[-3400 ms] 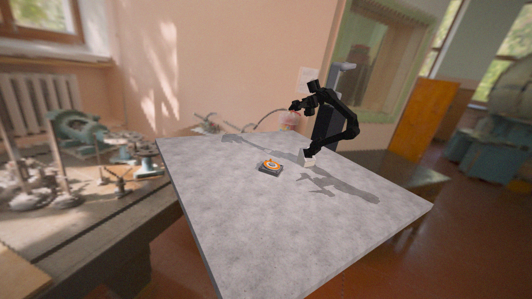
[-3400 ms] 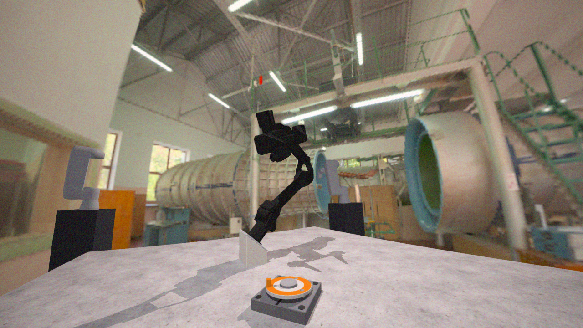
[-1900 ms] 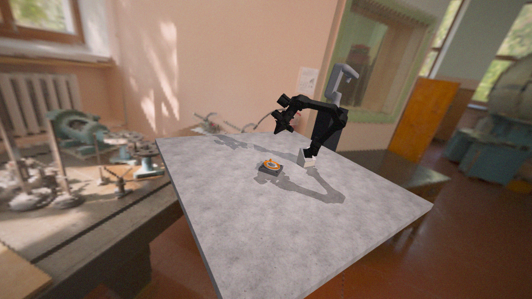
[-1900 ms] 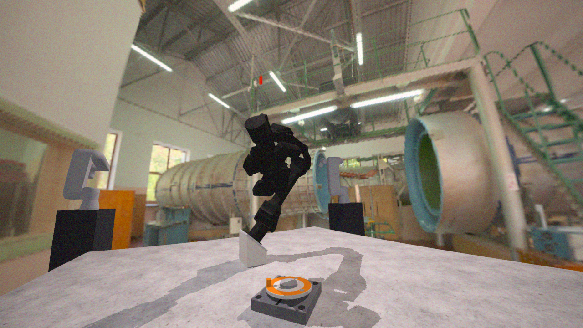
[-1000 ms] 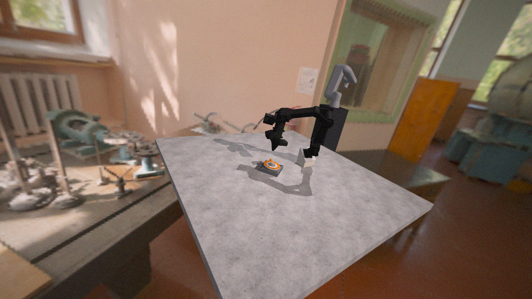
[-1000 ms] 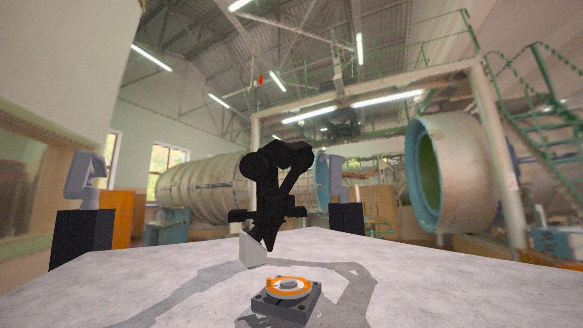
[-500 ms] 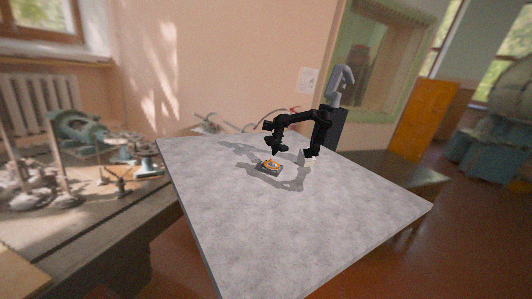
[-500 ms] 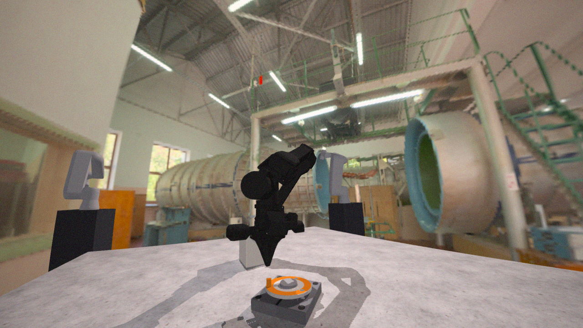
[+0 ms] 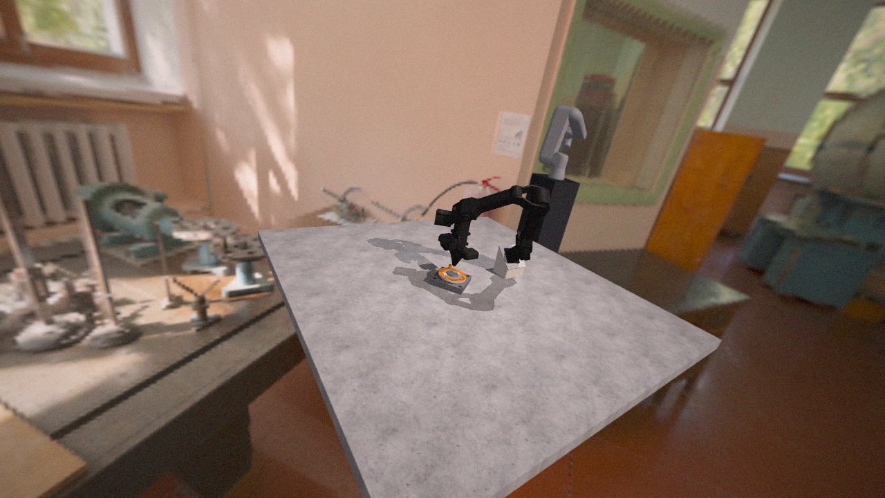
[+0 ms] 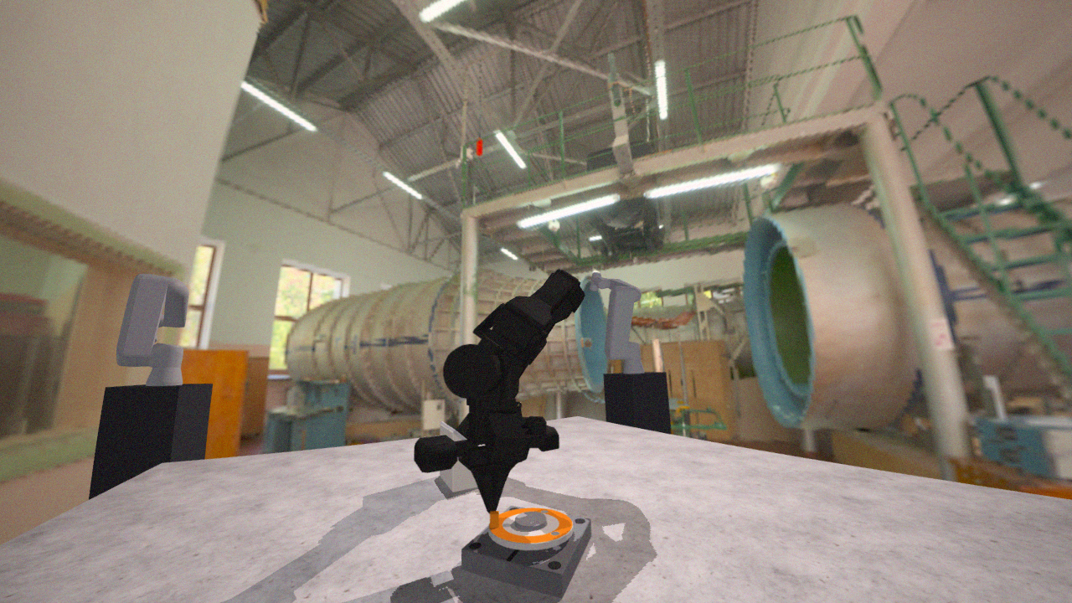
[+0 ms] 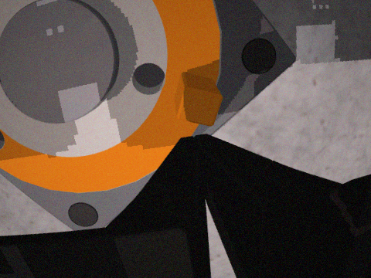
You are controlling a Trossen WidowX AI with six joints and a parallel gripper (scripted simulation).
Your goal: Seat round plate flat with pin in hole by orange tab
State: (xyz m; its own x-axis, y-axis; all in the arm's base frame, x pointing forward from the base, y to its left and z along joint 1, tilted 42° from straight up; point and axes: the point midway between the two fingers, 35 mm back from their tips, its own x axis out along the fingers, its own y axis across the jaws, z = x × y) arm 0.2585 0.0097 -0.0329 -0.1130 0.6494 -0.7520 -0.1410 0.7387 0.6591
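The square base is 30 mm ahead of my gripper tip, 40 mm to the left of it and 20 mm below it.
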